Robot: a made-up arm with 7 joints. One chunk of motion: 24 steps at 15 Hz.
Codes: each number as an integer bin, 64 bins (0 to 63) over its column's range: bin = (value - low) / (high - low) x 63, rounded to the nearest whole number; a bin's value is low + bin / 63 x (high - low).
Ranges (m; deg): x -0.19..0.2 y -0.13..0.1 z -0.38..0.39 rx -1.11..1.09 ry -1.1..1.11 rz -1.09..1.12
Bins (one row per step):
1: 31 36 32 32 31 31
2: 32 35 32 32 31 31
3: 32 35 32 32 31 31
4: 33 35 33 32 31 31
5: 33 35 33 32 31 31
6: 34 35 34 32 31 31
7: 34 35 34 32 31 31
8: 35 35 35 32 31 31
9: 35 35 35 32 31 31
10: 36 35 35 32 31 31
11: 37 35 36 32 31 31
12: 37 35 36 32 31 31
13: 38 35 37 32 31 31
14: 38 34 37 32 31 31
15: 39 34 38 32 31 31
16: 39 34 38 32 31 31
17: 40 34 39 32 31 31
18: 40 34 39 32 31 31
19: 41 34 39 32 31 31
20: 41 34 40 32 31 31
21: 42 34 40 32 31 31
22: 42 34 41 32 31 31
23: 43 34 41 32 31 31
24: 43 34 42 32 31 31
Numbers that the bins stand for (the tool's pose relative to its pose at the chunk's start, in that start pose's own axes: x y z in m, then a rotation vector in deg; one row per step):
1: 0.0019 0.0014 0.0111 0.01 -0.01 0.00
2: 0.0081 -0.0022 0.0111 0.01 -0.01 0.00
3: 0.0081 -0.0022 0.0111 0.01 -0.01 0.00
4: 0.0143 -0.0022 0.0233 0.01 -0.01 0.00
5: 0.0143 -0.0022 0.0233 0.01 -0.01 0.00
6: 0.0205 -0.0022 0.0356 0.01 -0.01 0.00
7: 0.0205 -0.0022 0.0356 0.01 -0.01 0.00
8: 0.0267 -0.0022 0.0478 0.01 -0.01 0.00
9: 0.0267 -0.0022 0.0478 0.01 -0.01 0.00
10: 0.0329 -0.0022 0.0478 0.01 -0.01 0.00
11: 0.0390 -0.0022 0.0600 0.01 -0.01 0.00
12: 0.0390 -0.0022 0.0600 0.01 -0.01 0.00
13: 0.0452 -0.0022 0.0722 0.01 -0.01 0.00
14: 0.0452 -0.0059 0.0722 0.01 -0.01 0.00
15: 0.0514 -0.0059 0.0844 0.01 -0.01 0.00
16: 0.0514 -0.0059 0.0844 0.01 -0.01 0.00
17: 0.0576 -0.0059 0.0967 0.01 -0.01 0.00
18: 0.0576 -0.0059 0.0967 0.01 -0.01 0.00
19: 0.0638 -0.0059 0.0967 0.01 -0.01 0.00
20: 0.0638 -0.0059 0.1089 0.01 -0.01 0.00
21: 0.0700 -0.0059 0.1089 0.01 -0.01 0.00
22: 0.0700 -0.0059 0.1211 0.01 -0.01 0.00
23: 0.0762 -0.0059 0.1211 0.01 -0.01 0.00
24: 0.0762 -0.0059 0.1333 0.01 -0.01 0.00

